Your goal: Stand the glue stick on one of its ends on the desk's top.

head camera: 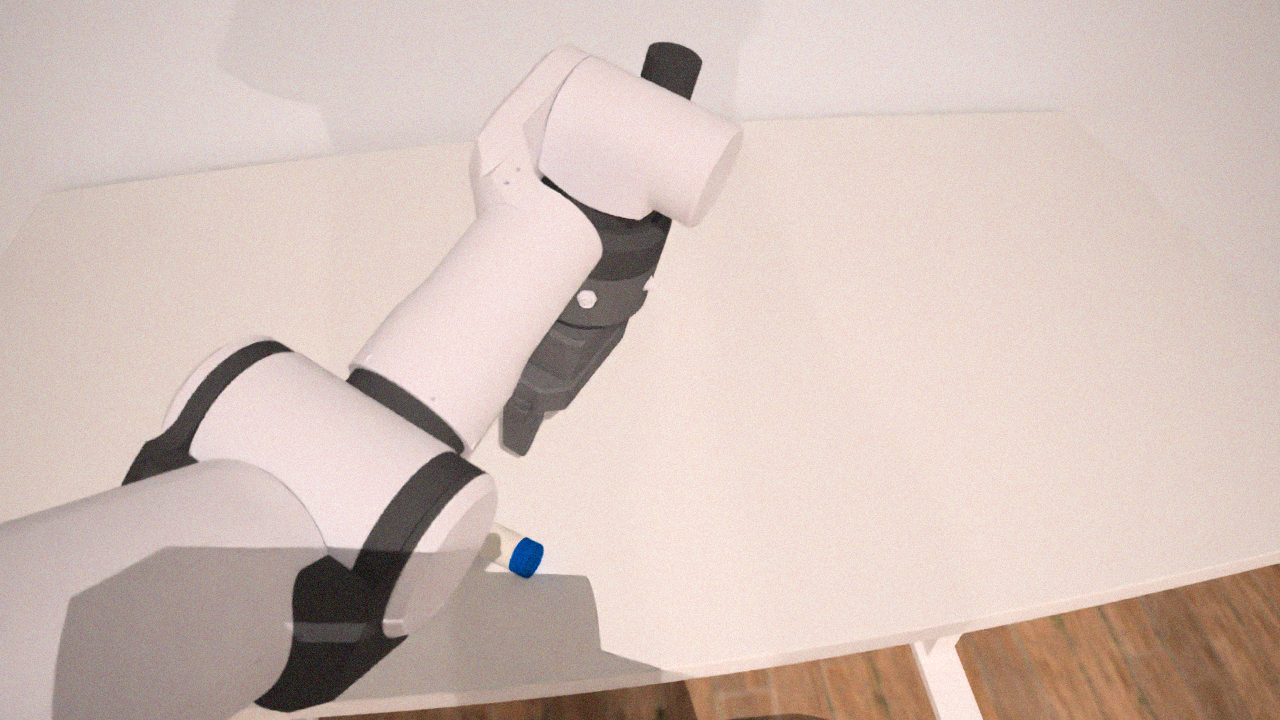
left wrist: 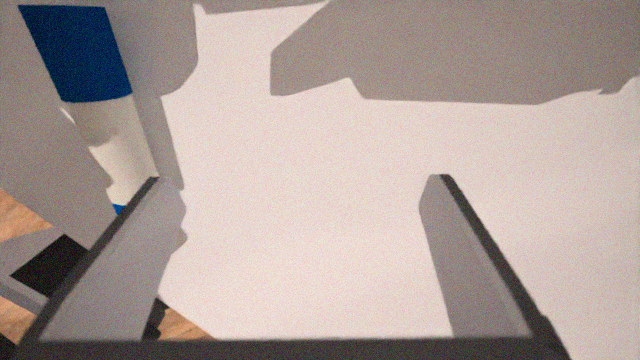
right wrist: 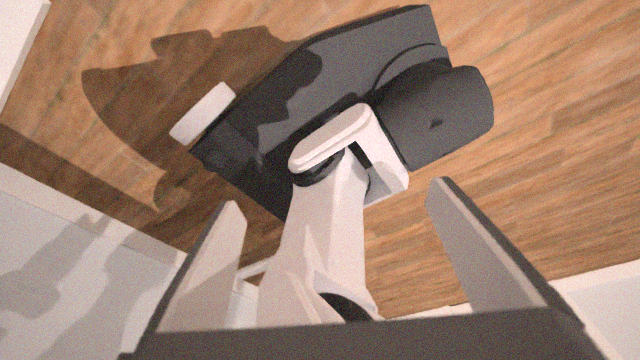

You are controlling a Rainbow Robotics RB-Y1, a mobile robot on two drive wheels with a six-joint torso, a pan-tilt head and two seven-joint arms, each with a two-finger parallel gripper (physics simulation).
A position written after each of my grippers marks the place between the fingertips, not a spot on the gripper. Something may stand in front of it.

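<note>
The head camera shows my left gripper (head camera: 551, 403), a glue stick (head camera: 502, 546) and a white desk (head camera: 913, 376). Visible in the left wrist view: the glue stick (left wrist: 80, 52), the white desk (left wrist: 300, 144) and my left gripper (left wrist: 301, 191). The right wrist view contains my right gripper (right wrist: 331, 201); the glue stick is out of frame in the right wrist view.
</note>
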